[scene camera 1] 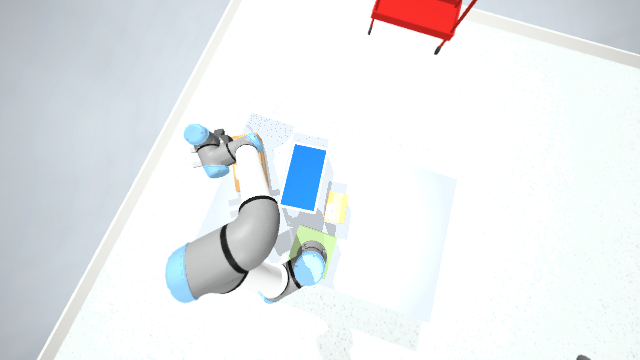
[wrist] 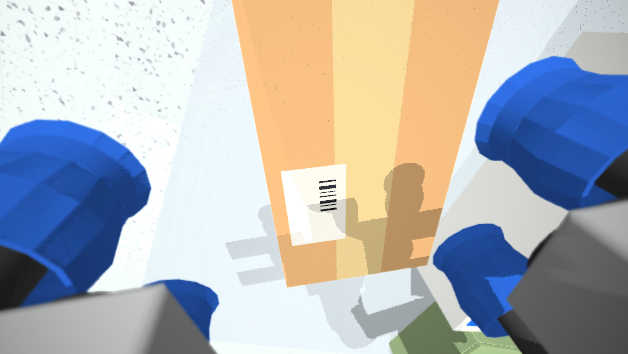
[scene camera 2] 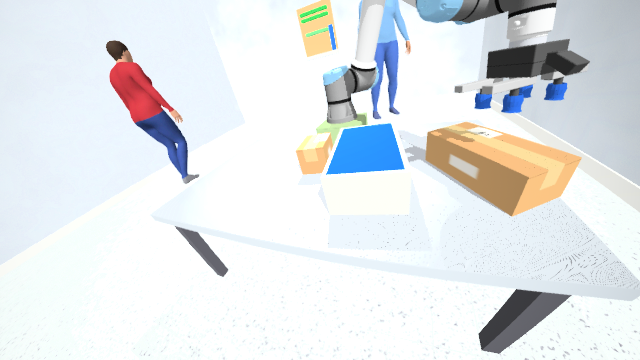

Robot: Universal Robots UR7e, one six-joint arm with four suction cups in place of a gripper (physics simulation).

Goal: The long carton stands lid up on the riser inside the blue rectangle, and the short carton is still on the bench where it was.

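Seen in the pictures: hand, tool point: (wrist: 325, 223) (scene camera 2: 517, 103); arm's base, link origin: (scene camera 2: 342, 119).
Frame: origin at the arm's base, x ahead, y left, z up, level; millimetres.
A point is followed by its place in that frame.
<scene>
The long carton (scene camera 1: 237, 180) @(x 263, y 487, z 0 mm) (scene camera 2: 490, 182) @(x 491, y 448, z -54 mm) (wrist: 300, 100) @(x 391, y 535, z 0 mm) stands on the bench (scene camera 2: 225, 210) @(x 571, y -319, z -103 mm), right of the riser in scene camera 2, its taped, labelled face up. The arm partly covers it in scene camera 1. The white riser (scene camera 2: 370, 192) @(x 556, y 174, z -32 mm) (wrist: 480, 200) @(x 342, y 248, z -72 mm) stands apart from it; the blue rectangle (scene camera 1: 303, 177) @(x 371, y 152, z 17 mm) (scene camera 2: 367, 150) @(x 430, y 161, z 17 mm) covers its top inside a white rim, with no carton on it. The short carton (scene camera 1: 336, 207) @(x 267, y -59, z 0 mm) (scene camera 2: 312, 155) @(x 344, y -45, z -26 mm) stands on the bench beside the riser. My gripper (scene camera 2: 520, 97) (wrist: 315, 205) @(x 370, y 525, z 92 mm) is open, its four blue cups above the long carton's labelled end, touching nothing.
The arm's base stands on a green block (scene camera 1: 305, 235) @(x 88, y 59, z 0 mm) (scene camera 2: 360, 120) @(x 64, y 98, z -1 mm) behind the riser in scene camera 2. A red cart (scene camera 1: 417, 17) stands far off. A person in red (scene camera 2: 137, 95) and a person in light blue (scene camera 2: 387, 65) stand away from the bench.
</scene>
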